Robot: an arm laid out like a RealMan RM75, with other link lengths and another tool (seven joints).
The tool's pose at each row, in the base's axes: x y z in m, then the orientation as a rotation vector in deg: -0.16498, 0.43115, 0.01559, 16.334, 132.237, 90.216; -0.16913, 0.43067, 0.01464, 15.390, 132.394, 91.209; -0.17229, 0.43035, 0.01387, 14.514, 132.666, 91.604; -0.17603, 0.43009, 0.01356, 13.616, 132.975, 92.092; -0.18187, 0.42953, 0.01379, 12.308, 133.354, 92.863; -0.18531, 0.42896, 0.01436, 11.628, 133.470, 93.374; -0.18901, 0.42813, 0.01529, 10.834, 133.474, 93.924; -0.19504, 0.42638, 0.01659, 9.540, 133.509, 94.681; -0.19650, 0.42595, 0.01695, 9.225, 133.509, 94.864; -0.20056, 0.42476, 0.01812, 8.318, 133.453, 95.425; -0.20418, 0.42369, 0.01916, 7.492, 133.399, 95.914; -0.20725, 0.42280, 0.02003, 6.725, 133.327, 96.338; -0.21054, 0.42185, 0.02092, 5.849, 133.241, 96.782; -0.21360, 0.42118, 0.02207, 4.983, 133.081, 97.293
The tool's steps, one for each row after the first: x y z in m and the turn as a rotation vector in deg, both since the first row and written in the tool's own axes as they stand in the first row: 0.00382, -0.00097, -0.00167, -0.559, 0.885, -0.137; 0.00676, -0.00174, -0.00289, -0.745, 1.548, -0.424; 0.01018, -0.00204, -0.00443, -0.964, 2.291, -0.671; 0.01535, -0.00191, -0.00721, -1.342, 3.356, -1.022; 0.01824, -0.00152, -0.00919, -1.631, 3.909, -1.183; 0.02123, -0.00088, -0.01162, -2.004, 4.442, -1.433; 0.02600, -0.00019, -0.01586, -2.525, 5.269, -1.878; 0.02714, 0.00001, -0.01690, -2.655, 5.465, -1.989; 0.03030, 0.00075, -0.01986, -3.071, 6.010, -2.310; 0.03312, 0.00140, -0.02250, -3.439, 6.497, -2.609; 0.03551, 0.00194, -0.02473, -3.775, 6.923, -2.904; 0.03808, 0.00249, -0.02709, -4.140, 7.391, -3.256; 0.04050, 0.00337, -0.02921, -4.570, 7.840, -3.596
